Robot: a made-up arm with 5 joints.
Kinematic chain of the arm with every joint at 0, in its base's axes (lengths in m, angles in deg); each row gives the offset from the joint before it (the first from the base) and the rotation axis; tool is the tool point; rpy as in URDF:
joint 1: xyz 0.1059 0 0.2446 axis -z
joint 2: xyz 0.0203 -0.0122 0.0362 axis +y
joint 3: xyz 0.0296 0 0.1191 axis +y
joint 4: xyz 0.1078 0 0.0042 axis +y
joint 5: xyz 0.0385 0.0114 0 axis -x
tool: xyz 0 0 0 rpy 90 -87.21 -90
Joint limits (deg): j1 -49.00..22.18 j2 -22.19..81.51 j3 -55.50..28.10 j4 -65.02..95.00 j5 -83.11..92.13
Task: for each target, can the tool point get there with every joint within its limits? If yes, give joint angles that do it. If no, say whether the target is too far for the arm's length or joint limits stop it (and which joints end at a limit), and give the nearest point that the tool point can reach.
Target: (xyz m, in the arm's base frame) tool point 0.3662 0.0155 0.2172
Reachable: yes | joints -3.58 66.33 -27.33 -8.25 -29.37
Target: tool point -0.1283 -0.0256 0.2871
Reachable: no: joint limits stop it (at a limit: joint 1, joint 2, joint 3) | nearest point 0.1556 0.0560 0.1813 | short by 0.314 m
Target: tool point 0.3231 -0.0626 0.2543
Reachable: yes | joints 15.87 39.95 9.23 -17.91 -19.54
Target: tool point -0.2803 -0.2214 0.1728
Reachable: no: too far | nearest point 0.1720 -0.0278 0.1668 | short by 0.492 m
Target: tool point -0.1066 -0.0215 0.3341
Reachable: no: joint limits stop it (at a limit: joint 2, joint 3, joint 4) | nearest point 0.0969 -0.0009 0.5318 | short by 0.284 m
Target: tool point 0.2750 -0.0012 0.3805
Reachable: yes | joints 0.14 -10.39 14.50 25.93 -56.65
